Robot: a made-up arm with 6 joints.
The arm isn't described. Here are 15 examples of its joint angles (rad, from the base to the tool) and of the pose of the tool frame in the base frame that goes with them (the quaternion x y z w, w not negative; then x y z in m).
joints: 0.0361 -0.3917 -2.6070 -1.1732 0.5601 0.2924
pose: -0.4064 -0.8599 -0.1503 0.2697 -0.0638 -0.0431 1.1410
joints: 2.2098 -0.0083 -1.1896 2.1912 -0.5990 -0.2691
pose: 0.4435 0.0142 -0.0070 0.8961 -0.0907 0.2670 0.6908
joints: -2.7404 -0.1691 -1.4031 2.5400 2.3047 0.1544
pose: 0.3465 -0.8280 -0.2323 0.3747 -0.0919 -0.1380 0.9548
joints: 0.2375 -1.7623 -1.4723 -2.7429 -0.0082 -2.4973
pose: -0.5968 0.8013 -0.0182 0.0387 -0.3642 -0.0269 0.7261
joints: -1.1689 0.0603 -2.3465 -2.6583 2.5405 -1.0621
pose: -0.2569 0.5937 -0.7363 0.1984 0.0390 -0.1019 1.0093
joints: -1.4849 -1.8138 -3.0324 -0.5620 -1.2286 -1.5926
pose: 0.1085 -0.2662 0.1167 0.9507 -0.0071 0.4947 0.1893
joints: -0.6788 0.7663 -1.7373 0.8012 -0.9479 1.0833
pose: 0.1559 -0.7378 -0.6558 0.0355 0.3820 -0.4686 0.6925
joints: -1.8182 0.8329 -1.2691 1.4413 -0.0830 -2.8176
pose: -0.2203 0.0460 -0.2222 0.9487 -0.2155 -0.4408 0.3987
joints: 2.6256 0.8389 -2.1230 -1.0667 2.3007 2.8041
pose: 0.2780 -0.5868 -0.1783 0.7393 -0.3568 0.3642 0.6209
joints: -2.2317 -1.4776 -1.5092 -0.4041 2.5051 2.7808
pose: 0.0111 0.2459 0.4156 0.8756 0.1003 0.2469 0.6609
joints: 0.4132 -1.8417 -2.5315 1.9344 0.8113 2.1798
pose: 0.6508 0.2634 0.5371 0.4675 -0.6202 -0.2842 0.4813
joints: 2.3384 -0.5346 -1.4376 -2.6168 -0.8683 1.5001
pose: -0.4140 0.3884 -0.7670 0.2992 -0.1041 -0.0092 0.7955
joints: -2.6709 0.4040 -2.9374 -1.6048 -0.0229 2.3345
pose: 0.7853 0.5416 0.2987 0.0279 -0.2468 -0.2672 1.0674
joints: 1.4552 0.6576 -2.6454 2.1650 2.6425 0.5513
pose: 0.2220 0.6288 0.7322 0.1383 -0.0201 0.3492 0.8424
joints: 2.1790 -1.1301 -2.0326 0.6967 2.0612 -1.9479
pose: -0.2280 0.4687 -0.5664 0.6384 0.1139 -0.2100 0.8414
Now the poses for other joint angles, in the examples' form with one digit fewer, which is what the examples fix.
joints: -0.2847 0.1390 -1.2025 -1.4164 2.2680 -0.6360
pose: -0.389 0.673 0.049 0.627 0.243 -0.210 0.802
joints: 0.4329 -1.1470 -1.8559 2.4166 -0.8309 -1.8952
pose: 0.393 -0.801 -0.283 0.353 -0.117 -0.143 0.853
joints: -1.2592 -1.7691 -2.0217 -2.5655 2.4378 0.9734
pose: 0.051 0.172 0.620 0.764 -0.220 0.493 0.442
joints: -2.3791 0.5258 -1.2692 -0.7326 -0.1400 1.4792
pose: -0.269 -0.313 -0.910 0.024 -0.341 -0.440 0.623
